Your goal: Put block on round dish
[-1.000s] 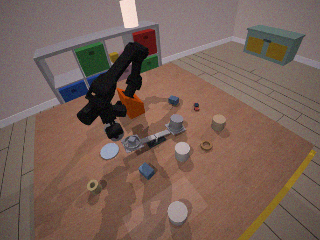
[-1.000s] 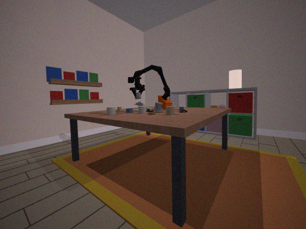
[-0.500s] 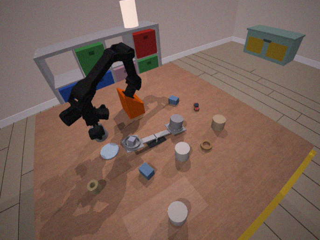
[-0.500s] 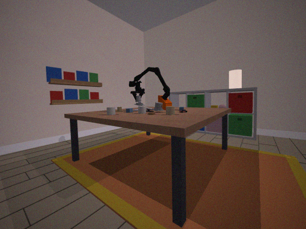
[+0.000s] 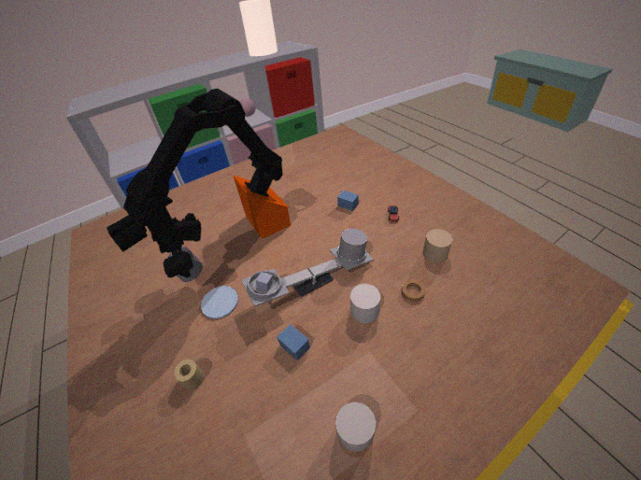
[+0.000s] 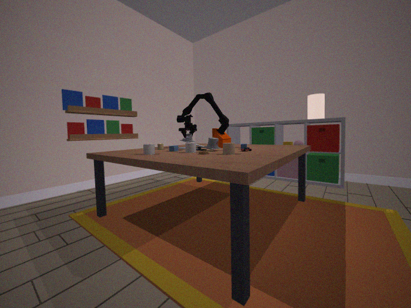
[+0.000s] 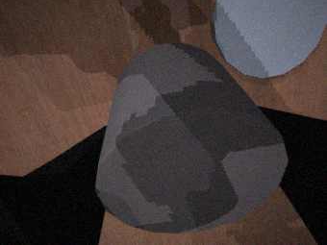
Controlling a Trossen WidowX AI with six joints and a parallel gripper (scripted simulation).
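My gripper tip is 10 cm short of the round light-blue dish, 8 cm above it and 4 cm to the right of it. From my gripper tip the other things lie so: grey cup 44 cm to the left, 18 cm ahead, 2 cm below; then balance 28 cm to the left, 18 cm ahead, 4 cm below; then toy car 64 cm to the left, 10 cm ahead, 7 cm below.
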